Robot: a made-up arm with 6 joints.
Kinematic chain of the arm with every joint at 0, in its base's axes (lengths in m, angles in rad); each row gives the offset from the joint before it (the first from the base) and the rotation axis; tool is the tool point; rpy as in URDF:
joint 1: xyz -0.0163 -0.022 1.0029 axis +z
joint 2: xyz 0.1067 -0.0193 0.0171 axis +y
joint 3: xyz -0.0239 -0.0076 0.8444 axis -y
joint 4: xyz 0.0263 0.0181 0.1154 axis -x
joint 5: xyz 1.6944 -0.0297 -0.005 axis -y
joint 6: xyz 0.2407 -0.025 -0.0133 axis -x
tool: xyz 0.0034 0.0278 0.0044 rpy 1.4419 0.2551 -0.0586
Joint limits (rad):
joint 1: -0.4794..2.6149
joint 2: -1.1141..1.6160
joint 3: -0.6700..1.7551
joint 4: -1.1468..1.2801
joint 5: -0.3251..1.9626
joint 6: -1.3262..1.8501
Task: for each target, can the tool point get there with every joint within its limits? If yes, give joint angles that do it. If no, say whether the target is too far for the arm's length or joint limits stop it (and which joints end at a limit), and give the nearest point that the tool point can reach.
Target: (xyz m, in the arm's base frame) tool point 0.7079 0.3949 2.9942
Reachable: yes | joints 0.5953 -0.6734 -0.0495 -0.0590 1.1603 -0.8255
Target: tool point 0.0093 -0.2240 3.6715
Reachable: yes | joints 1.4009 -0.5829 0.8401 -0.7835 0.2972 1.2427
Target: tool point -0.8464 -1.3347 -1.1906
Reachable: no: joint limits stop it (at a limit: joint 2, joint 3, joint 6) | nearest point -0.1850 -0.2888 -0.4899 | short by 1.422 m
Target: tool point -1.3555 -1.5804 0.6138
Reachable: no: joint limits stop it (at a limit: joint 2, joint 3, joint 5, joint 6) | nearest point -1.5197 -1.7714 1.4809 | short by 0.903 m
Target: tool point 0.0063 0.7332 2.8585
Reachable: yes | joints 1.6030 -0.8047 -0.2174 0.0294 1.3427 -1.0628
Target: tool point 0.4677 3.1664 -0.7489
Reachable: no: too far | nearest point 0.3612 2.4650 -0.2014 | short by 0.896 m
